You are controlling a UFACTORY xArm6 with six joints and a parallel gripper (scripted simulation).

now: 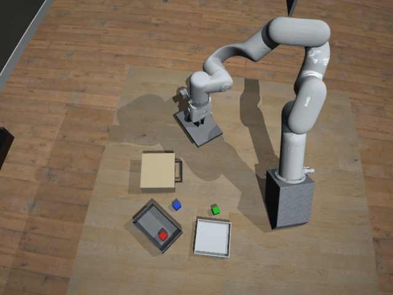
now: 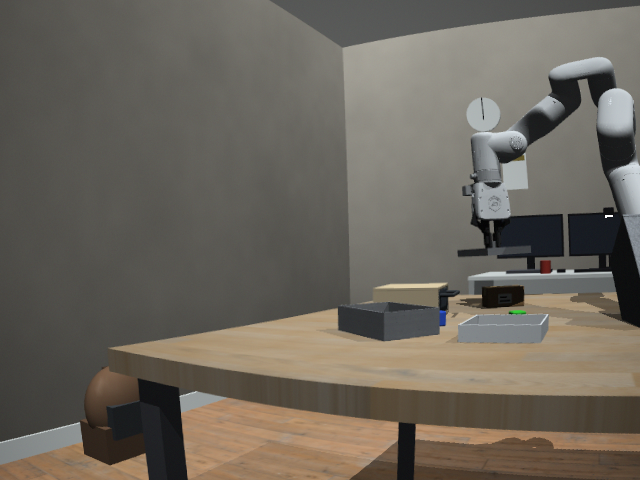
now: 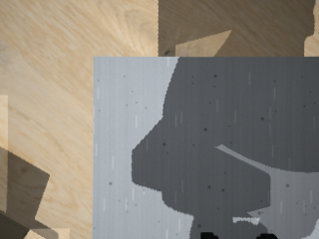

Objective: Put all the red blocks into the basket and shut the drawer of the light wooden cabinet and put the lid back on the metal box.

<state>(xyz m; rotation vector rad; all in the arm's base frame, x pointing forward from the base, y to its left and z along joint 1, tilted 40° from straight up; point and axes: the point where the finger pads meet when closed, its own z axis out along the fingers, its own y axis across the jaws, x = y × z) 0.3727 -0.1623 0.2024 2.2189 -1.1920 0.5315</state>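
Now: the brown cardboard box 20 mm behind my hand, 40 mm to the right of it and 140 mm below it. Round my hand: light wooden cabinet (170 mm ahead, 190 mm to the left, 140 mm below); then grey lid (30 mm below); then drawer (160 mm ahead, 190 mm to the left, 140 mm below).
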